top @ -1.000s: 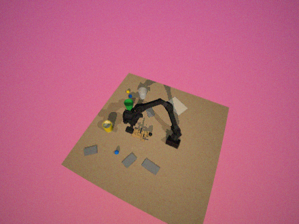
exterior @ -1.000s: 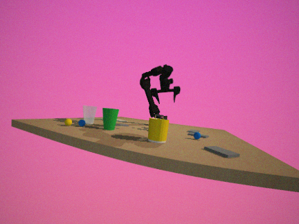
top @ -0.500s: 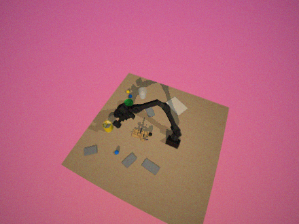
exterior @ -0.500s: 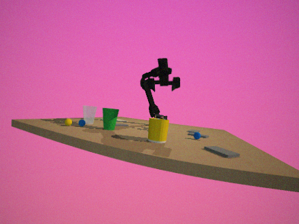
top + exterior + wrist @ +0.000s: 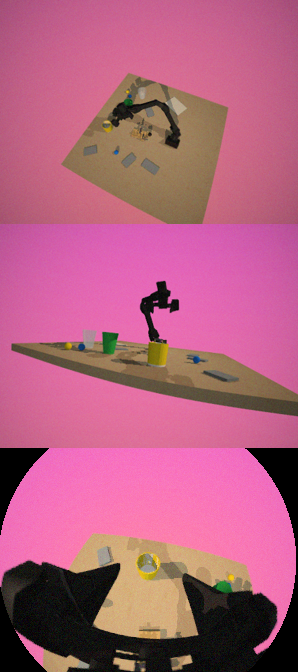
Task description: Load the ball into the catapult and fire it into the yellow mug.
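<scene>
Now: the small black ball 320 mm behind my gripper tip, 60 mm to the right of it and 190 mm below it. Also, from my gripper tip: yellow mug 100 mm ahead, 20 mm to the left, 220 mm below; green cup 10 mm ahead, 280 mm to the right, 220 mm below; wooden catapult 260 mm behind, 30 mm to the right, 200 mm below.
</scene>
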